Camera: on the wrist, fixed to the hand. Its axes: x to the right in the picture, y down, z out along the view.
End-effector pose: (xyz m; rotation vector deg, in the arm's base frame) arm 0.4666 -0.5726 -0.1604 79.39 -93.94 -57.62
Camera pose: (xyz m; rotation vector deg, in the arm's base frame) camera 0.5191 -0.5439 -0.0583 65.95 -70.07 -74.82
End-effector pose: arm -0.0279 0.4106 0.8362 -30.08 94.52 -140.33
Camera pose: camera -0.0376 0.4658 0.7319 34.73 -127.60 119.56
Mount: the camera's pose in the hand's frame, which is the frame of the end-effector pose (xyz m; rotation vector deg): -0.0295 0.0751 -0.0866 -26.78 2.03 -4.84
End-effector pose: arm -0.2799 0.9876 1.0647 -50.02 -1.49 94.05
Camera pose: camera -0.2955 0.9034 0.9830 -70.77 -24.68 89.60
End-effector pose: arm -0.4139 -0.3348 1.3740 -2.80 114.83 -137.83
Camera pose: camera -0.3880 -0.2624 1.2840 5.20 -140.13 105.00
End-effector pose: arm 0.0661 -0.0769 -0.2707 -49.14 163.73 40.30
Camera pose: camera 0.0554 -0.0454 -0.1571 56.99 -148.18 -76.10
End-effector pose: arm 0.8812 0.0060 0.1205 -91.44 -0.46 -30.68
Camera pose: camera 0.8505 -0.0750 0.0398 -117.32 4.71 -38.07
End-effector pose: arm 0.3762 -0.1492 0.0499 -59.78 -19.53 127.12
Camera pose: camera 0.4220 -0.2286 -0.0250 -73.16 -51.67 119.66
